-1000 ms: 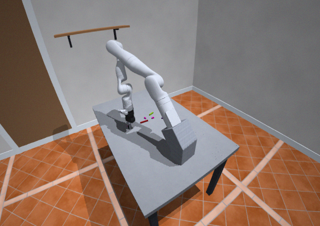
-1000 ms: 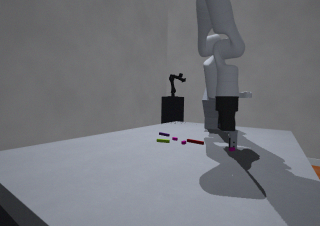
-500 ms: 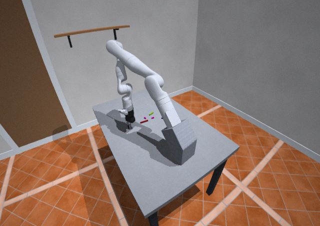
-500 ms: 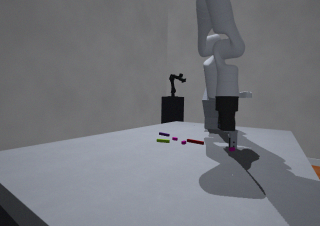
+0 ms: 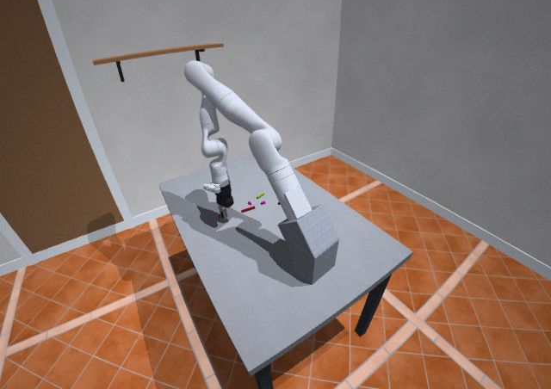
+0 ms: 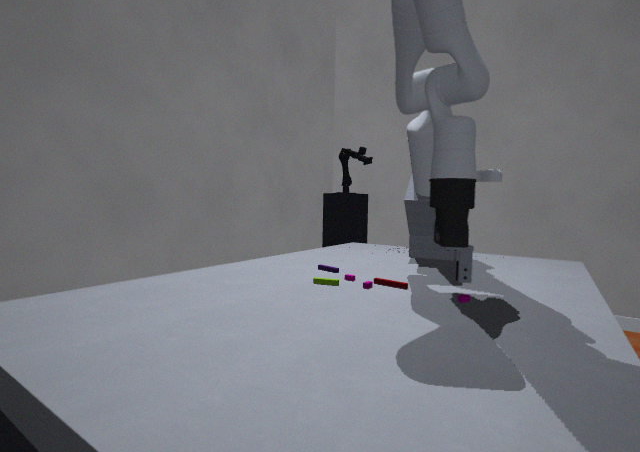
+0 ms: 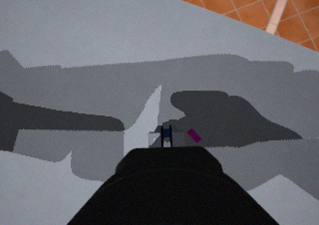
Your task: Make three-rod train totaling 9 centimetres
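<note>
My gripper is now 31 cm to the left of the purple rod, 4 cm above it and 2 cm short of it. Round my hand: blue rod: 1 cm below; lime rod: 22 cm to the right, 13 cm ahead, 4 cm below; red rod: 13 cm to the right, 4 cm below, 4 cm ahead.
</note>
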